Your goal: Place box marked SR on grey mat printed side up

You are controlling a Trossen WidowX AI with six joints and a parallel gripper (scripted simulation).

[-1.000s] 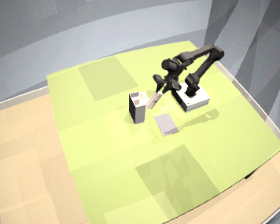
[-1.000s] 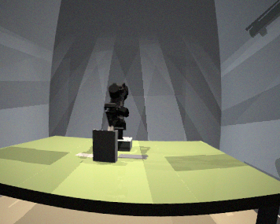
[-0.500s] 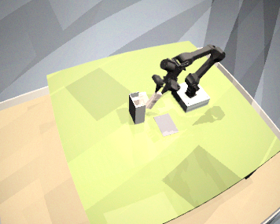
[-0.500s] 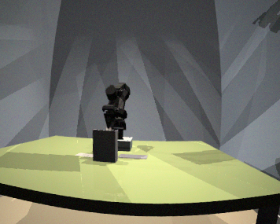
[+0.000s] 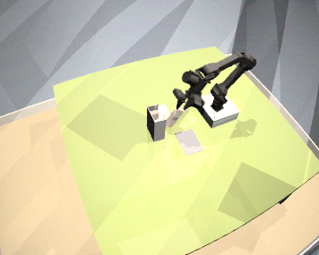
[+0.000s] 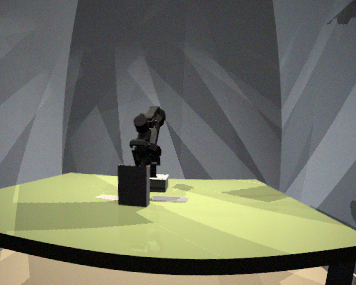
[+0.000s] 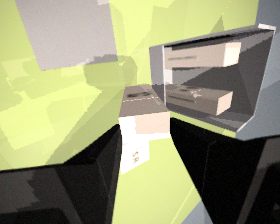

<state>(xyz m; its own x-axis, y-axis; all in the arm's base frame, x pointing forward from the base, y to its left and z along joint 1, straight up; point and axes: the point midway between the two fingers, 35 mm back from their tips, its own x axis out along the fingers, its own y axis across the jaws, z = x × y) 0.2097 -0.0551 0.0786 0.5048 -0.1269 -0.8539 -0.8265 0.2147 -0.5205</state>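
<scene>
Now: gripper tip 13 cm to the right of the grey mat, 11 cm above it and 2 cm short of it. From my gripper tip the other things lie so: white card (12 cm to the right, 11 cm below, 2 cm ahead).
</scene>
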